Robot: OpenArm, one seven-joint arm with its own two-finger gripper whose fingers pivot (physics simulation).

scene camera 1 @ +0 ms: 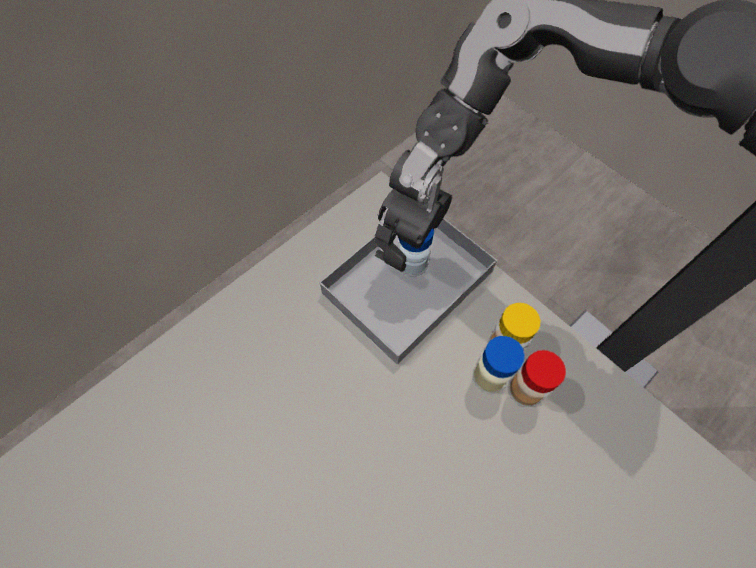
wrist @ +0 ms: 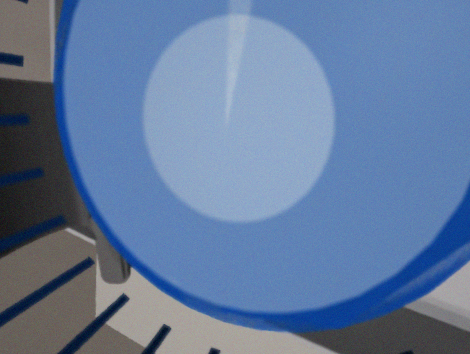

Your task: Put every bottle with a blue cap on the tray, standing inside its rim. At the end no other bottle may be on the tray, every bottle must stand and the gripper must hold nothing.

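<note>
A clear bottle with a blue cap (scene camera 1: 416,258) (wrist: 240,120) stands upright inside the grey tray (scene camera 1: 397,338), toward its far part. Its cap fills most of the wrist view. My gripper (scene camera 1: 410,256) is around this bottle from above, with its fingers spread and not clamped on it; one finger shows left of the bottle and the other is hidden in the scene view. A second blue-capped bottle (scene camera 1: 502,357), pale yellow below, stands on the table outside the tray.
A yellow-capped bottle (scene camera 1: 520,322) and a red-capped bottle (scene camera 1: 542,372) stand close beside the second blue-capped bottle, right of the tray near the table edge. A dark post (scene camera 1: 684,299) rises beyond that edge. The tray has a low raised rim.
</note>
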